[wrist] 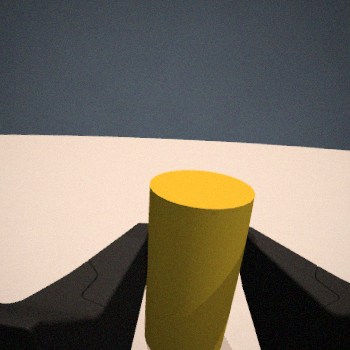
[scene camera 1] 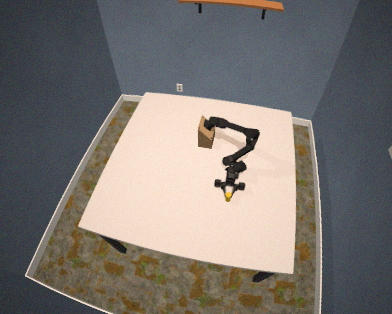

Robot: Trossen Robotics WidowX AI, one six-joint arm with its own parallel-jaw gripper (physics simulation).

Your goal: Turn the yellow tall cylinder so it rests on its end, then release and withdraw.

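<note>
The yellow tall cylinder is between the fingers, close to upright, with its bright round end facing up. In the wrist view it leans slightly and its lower end is near the bottom edge of the picture. My gripper is shut on the cylinder, with one dark finger against each side. In the scene view it is over the front right part of the white table. I cannot tell for sure whether the cylinder's lower end touches the table top.
The arm reaches from a brown wedge-shaped block at the back middle of the table and bends out to the right. The table's front edge lies beyond the gripper. An orange shelf hangs on the back wall.
</note>
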